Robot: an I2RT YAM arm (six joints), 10 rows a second.
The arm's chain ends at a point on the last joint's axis. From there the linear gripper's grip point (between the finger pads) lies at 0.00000 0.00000 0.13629 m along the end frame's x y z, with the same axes.
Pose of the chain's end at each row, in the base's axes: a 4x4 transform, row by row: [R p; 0 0 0 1], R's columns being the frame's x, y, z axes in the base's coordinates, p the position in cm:
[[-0.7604 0.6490 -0.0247 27.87], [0.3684 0.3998 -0.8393 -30.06], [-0.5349 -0.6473 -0.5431 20.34], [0 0 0 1]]
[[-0.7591 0.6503 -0.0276 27.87], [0.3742 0.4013 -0.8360 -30.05], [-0.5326 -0.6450 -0.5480 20.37], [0 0 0 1]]
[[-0.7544 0.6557 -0.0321 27.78], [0.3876 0.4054 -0.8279 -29.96], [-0.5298 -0.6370 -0.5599 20.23], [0 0 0 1]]
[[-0.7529 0.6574 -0.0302 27.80], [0.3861 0.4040 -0.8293 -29.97], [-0.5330 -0.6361 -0.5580 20.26], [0 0 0 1]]
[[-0.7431 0.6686 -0.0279 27.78], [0.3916 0.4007 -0.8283 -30.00], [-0.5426 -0.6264 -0.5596 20.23], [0 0 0 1]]
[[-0.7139 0.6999 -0.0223 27.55], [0.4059 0.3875 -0.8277 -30.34], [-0.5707 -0.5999 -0.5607 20.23], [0 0 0 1]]
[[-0.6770 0.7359 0.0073 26.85], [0.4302 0.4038 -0.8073 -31.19], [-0.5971 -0.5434 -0.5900 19.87], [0 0 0 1]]
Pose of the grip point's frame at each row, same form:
[[-0.7604 0.6490 -0.0247 27.53], [0.3684 0.3998 -0.8393 -41.50], [-0.5349 -0.6473 -0.5431 12.94], [0 0 0 1]]
[[-0.7591 0.6503 -0.0276 27.49], [0.3742 0.4013 -0.8360 -41.44], [-0.5326 -0.6450 -0.5480 12.90], [0 0 0 1]]
[[-0.7544 0.6557 -0.0321 27.34], [0.3876 0.4054 -0.8279 -41.24], [-0.5298 -0.6370 -0.5599 12.60], [0 0 0 1]]
[[-0.7529 0.6574 -0.0302 27.39], [0.3861 0.4040 -0.8293 -41.27], [-0.5330 -0.6361 -0.5580 12.66], [0 0 0 1]]
[[-0.7431 0.6686 -0.0279 27.40], [0.3916 0.4007 -0.8283 -41.29], [-0.5426 -0.6264 -0.5596 12.60], [0 0 0 1]]
[[-0.7139 0.6999 -0.0223 27.25], [0.4059 0.3875 -0.8277 -41.62], [-0.5707 -0.5999 -0.5607 12.59], [0 0 0 1]]
[[-0.6770 0.7359 0.0073 26.95], [0.4302 0.4038 -0.8073 -42.19], [-0.5971 -0.5434 -0.5900 11.83], [0 0 0 1]]

